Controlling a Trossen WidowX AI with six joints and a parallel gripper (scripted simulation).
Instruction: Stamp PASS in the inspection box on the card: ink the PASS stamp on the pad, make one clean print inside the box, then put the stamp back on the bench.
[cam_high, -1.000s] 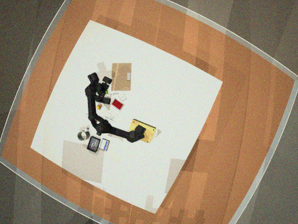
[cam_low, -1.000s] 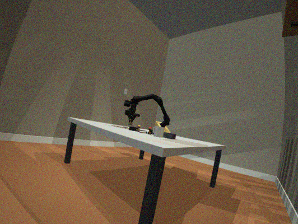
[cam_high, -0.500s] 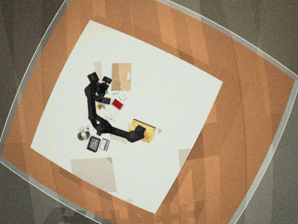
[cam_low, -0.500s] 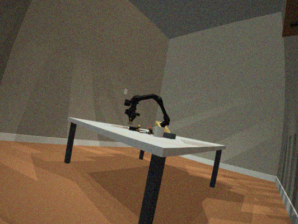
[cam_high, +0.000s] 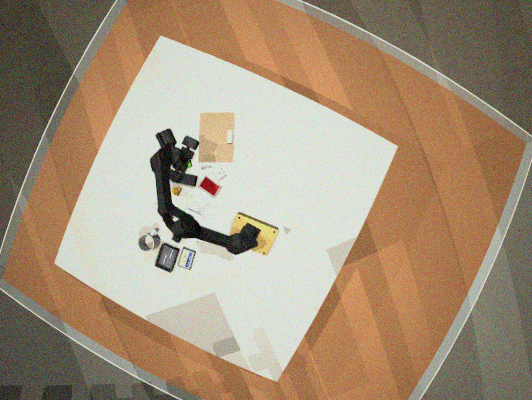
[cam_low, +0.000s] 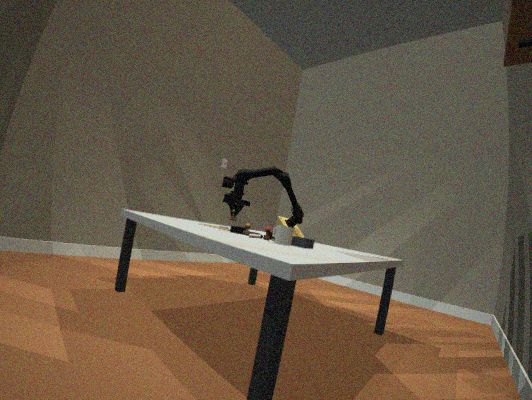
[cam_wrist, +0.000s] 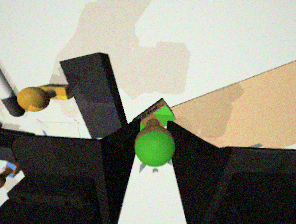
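Right now the red ink pad is 120 mm behind my gripper tip, 80 mm below it and 50 mm to the left of it. Round my gripper tip: yellow-knobbed stamp: 140 mm to the left, 70 mm below; then lined paper slip: 150 mm to the left, 110 mm behind, 90 mm below; then dark grey block: 80 mm to the left, 70 mm below.
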